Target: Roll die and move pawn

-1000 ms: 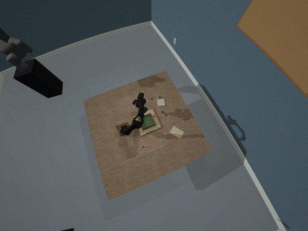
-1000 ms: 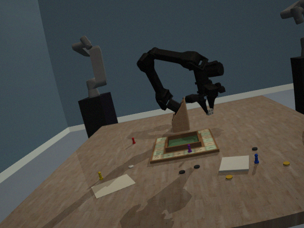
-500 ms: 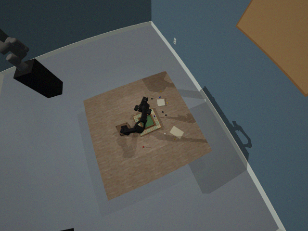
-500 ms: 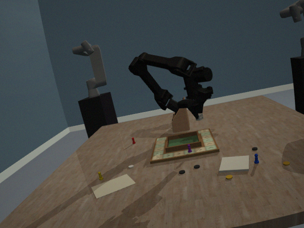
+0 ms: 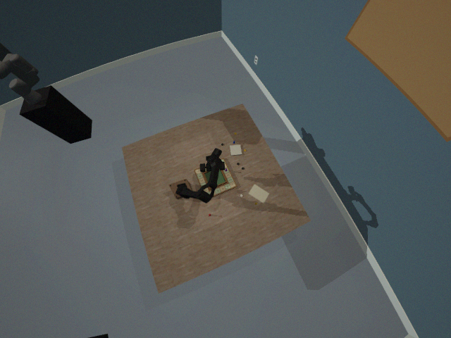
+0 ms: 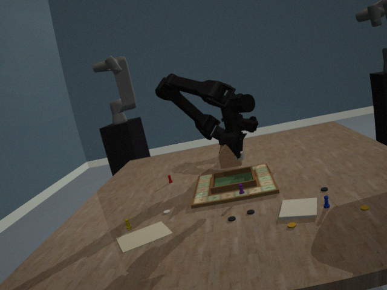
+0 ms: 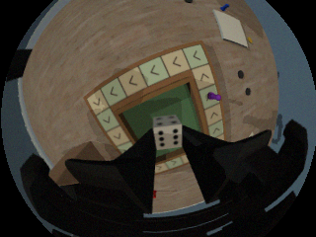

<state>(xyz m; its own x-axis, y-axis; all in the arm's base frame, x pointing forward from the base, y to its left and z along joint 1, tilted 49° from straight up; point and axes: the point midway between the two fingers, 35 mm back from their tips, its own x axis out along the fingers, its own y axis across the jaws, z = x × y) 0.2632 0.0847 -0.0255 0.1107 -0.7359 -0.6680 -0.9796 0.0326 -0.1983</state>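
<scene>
Right now the purple pawn is 110 mm ahead of my gripper tip and 80 mm below it. Also, from my gripper tip: green dice tray 40 mm to the right, 100 mm below; white block 250 mm ahead, 170 mm to the left, 100 mm below; white die right at my gripper tip.
</scene>
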